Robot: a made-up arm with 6 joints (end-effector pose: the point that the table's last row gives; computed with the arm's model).
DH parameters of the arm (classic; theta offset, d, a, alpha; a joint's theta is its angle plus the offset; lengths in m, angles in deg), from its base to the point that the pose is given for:
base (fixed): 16.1 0 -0.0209 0
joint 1: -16.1 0.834 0.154 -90
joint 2: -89.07 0 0.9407 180
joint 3: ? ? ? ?
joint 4: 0 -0.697 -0.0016 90
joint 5: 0 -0.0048 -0.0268 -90
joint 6: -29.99 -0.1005 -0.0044 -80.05
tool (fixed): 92.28 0.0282 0 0
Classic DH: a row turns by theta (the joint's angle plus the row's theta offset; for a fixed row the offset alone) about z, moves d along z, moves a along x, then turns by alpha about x.
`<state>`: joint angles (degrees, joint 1 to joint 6).
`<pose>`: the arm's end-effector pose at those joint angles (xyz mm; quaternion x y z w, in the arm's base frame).
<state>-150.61 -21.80 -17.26 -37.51 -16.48 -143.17</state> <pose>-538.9 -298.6 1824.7 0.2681 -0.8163 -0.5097 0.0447</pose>
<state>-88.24 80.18 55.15 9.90 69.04 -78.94</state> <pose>40.5 -1829.3 840.3 -0.2365 -0.3812 -0.5200 0.7268</pose>
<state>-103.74 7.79 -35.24 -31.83 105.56 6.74</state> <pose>-275.5 -908.2 1438.2 -0.5262 0.1441 -0.8334 0.0881</pose>
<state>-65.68 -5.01 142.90 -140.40 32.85 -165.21</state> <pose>-283.6 556.1 2137.4 0.5621 0.1737 0.8057 0.0694</pose>
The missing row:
joint 3: 0.93 0.0105 0.1008 -90
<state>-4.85 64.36 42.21 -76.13 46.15 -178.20</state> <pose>1742.2 -212.4 1012.9 -0.8910 0.4322 0.1155 0.0778</pose>
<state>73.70 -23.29 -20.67 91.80 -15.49 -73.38</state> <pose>177.8 540.9 1838.9 -0.5116 -0.3711 0.4226 0.6496</pose>
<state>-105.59 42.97 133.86 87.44 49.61 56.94</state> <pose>-180.6 -707.3 2302.5 0.4460 -0.4244 0.0666 0.7852</pose>
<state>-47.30 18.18 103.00 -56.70 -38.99 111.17</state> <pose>364.7 -305.7 2460.9 -0.9356 -0.0824 -0.3155 0.1352</pose>
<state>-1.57 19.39 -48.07 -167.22 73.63 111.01</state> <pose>784.0 -59.5 1010.0 -0.0611 0.9034 -0.0691 0.4188</pose>
